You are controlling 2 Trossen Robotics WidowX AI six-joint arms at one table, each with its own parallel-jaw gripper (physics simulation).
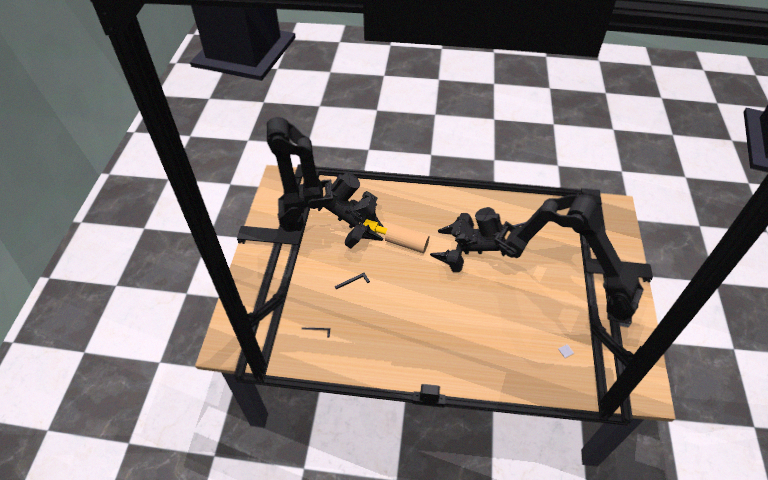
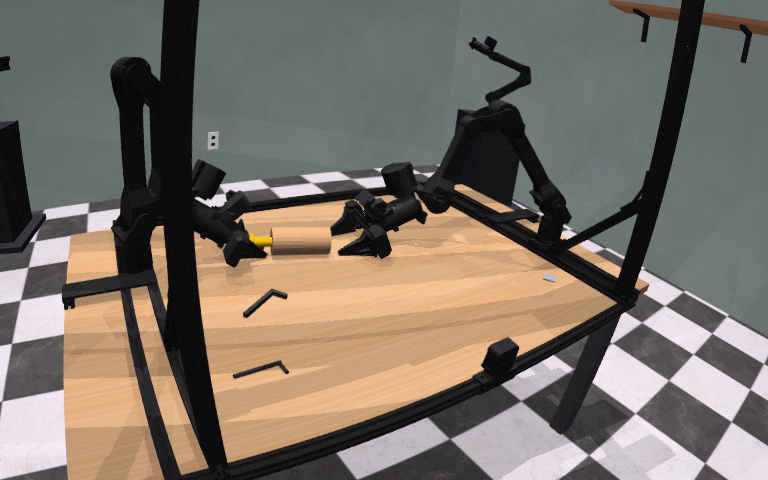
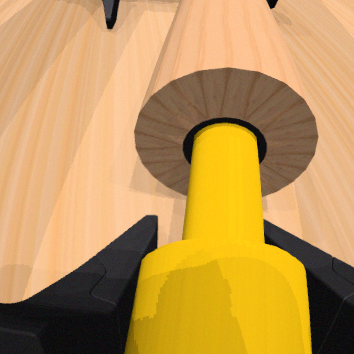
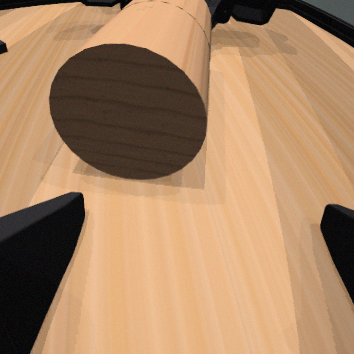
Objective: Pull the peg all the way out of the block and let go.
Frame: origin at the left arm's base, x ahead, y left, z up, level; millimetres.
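Seen in the pictures: left gripper, fingertip midpoint: [image 1: 384,235] [image 2: 264,252] [image 3: 202,227]; right gripper, fingertip midpoint: [image 1: 434,242] [image 4: 207,211]; left arm's base, origin of the base link: [image 1: 291,225] [image 2: 135,269]; right arm's base, origin of the base link: [image 1: 619,311] [image 2: 548,238].
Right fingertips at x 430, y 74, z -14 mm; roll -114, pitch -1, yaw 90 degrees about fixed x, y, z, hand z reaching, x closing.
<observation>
Offsets run from my right fingertips to a thing's top centre. "spot": to the spot under its first point. Level surfaces: height alone.
A yellow peg @[dz +44, dx -152, dy -19 mm] [image 1: 374,227] [image 2: 261,241] [image 3: 222,295] has a thick head and a thinner shaft. Its shaft enters the dark hole in the end of the wooden cylindrical block @[dz +54, dx -78, dy -25 mm] [image 1: 406,239] [image 2: 300,240] [image 3: 230,95] [image 4: 127,112]. My left gripper [image 1: 378,230] [image 3: 202,227] is shut on the peg's thick head, at the left end of the block. My right gripper [image 1: 434,243] [image 2: 335,243] [image 4: 207,211] is open and empty, a short gap off the block's closed right end. The peg's tip is hidden inside the block.
One black hex key @[dz +3, dx -186, dy -212 mm] [image 1: 351,280] [image 2: 265,302] lies in front of the left gripper, and another @[dz +1, dx -230, dy -387 mm] [image 1: 317,328] [image 2: 260,369] nearer the front. A small pale square @[spot: dz -2, dx +419, dy -246 mm] [image 1: 565,350] [image 2: 549,277] lies at the right. A black frame [image 1: 509,407] edges the wooden table @[dz -5 mm] [image 1: 453,350].
</observation>
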